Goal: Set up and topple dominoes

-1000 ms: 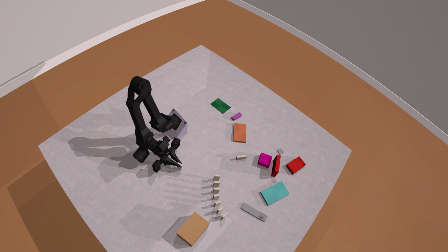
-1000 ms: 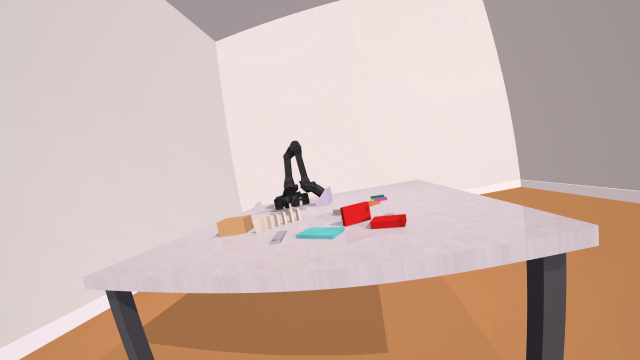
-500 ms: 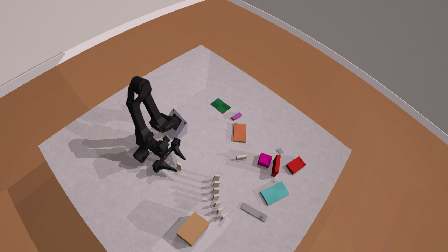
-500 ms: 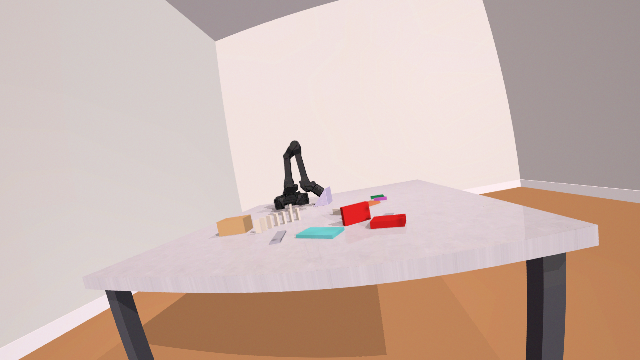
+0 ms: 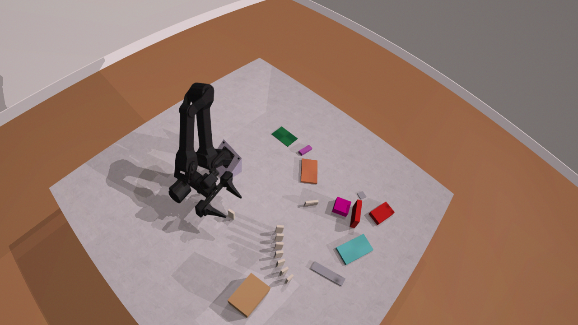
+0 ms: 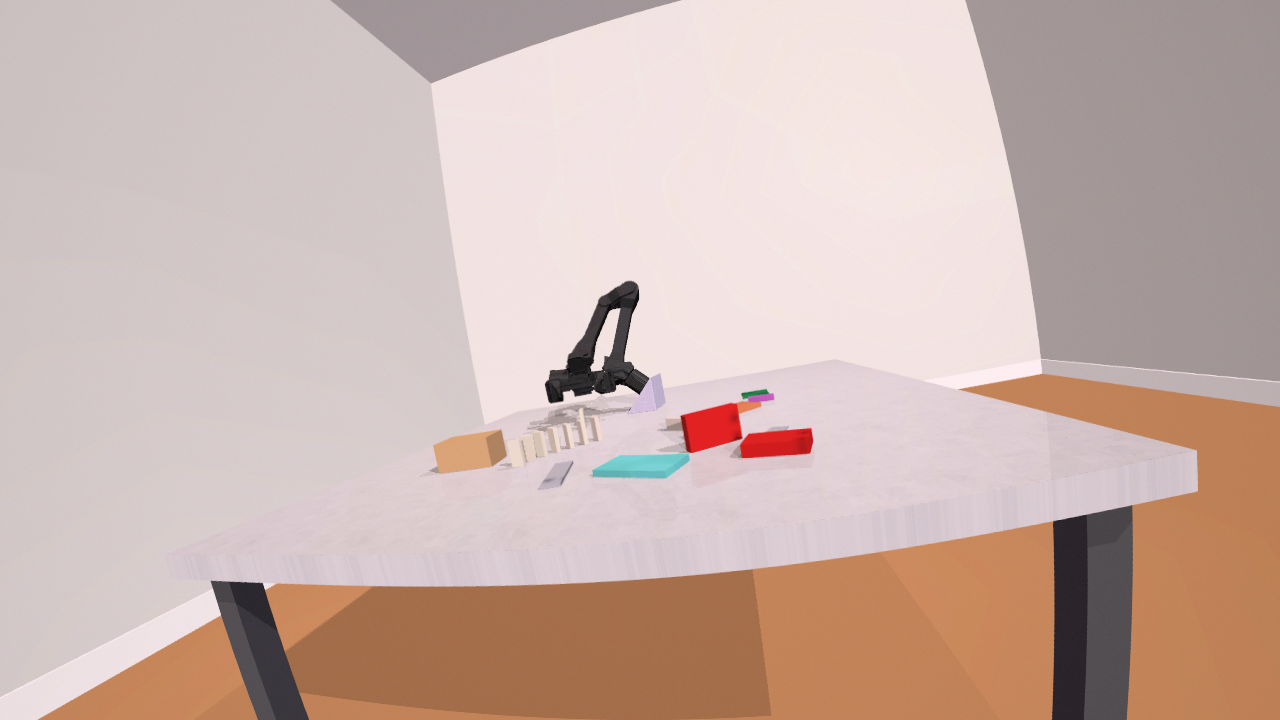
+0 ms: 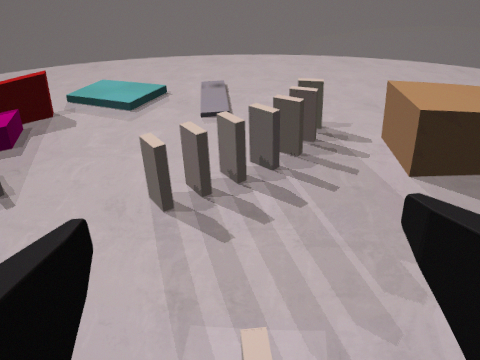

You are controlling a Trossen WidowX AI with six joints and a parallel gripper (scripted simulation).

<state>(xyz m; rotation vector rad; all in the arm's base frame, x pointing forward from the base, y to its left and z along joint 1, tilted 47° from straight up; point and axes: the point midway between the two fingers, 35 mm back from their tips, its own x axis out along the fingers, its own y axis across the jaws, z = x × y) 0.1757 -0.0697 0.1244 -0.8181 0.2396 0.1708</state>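
The magenta cube lies 24 cm ahead of my gripper tip, 34 cm to the left of it and 8 cm below it. From my gripper tip the other things lie so: orange slab (4 cm ahead, 37 cm to the left, 9 cm below); tan box (25 cm ahead, 16 cm to the right, 7 cm below); grey strip (38 cm ahead, 10 cm to the left, 9 cm below).
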